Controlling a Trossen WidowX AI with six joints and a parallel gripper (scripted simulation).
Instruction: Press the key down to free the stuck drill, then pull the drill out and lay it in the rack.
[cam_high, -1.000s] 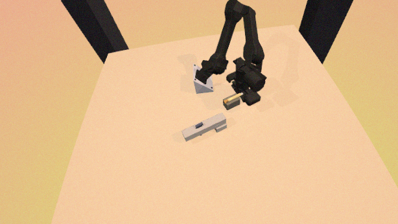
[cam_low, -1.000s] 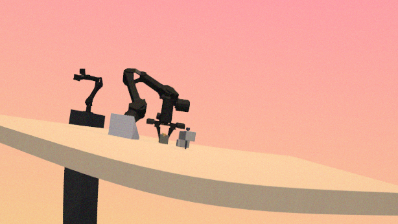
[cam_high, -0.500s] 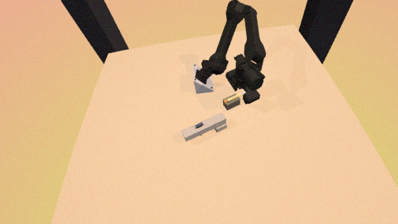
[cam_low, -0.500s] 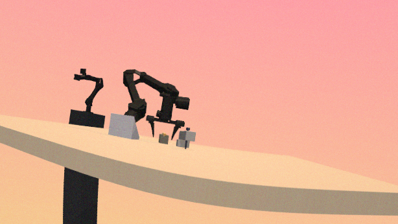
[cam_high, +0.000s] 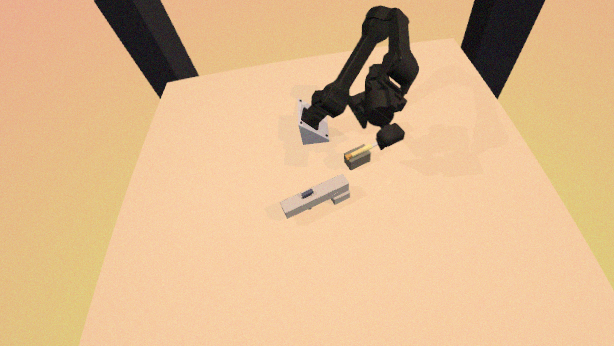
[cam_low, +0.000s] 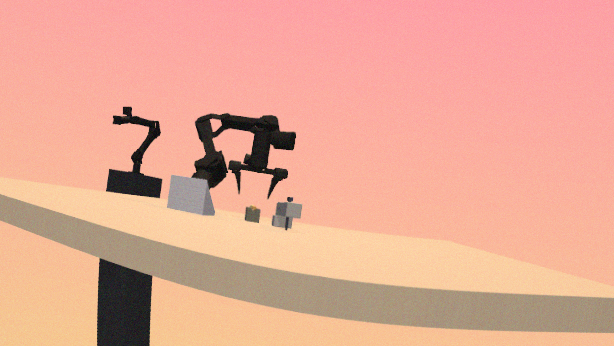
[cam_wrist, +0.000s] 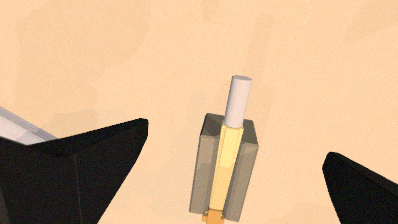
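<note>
My gripper tip is now 3 cm to the left of the pale cylindrical drill, 3 cm above it and 2 cm short of it. From my gripper tip the other things lie so: blue key: 19 cm ahead, 17 cm to the right, 2 cm below; then grey housing block: 17 cm ahead, 15 cm to the right, 3 cm below; then notched rack: 5 cm below, 4 cm to the right, 3 cm ahead.
</note>
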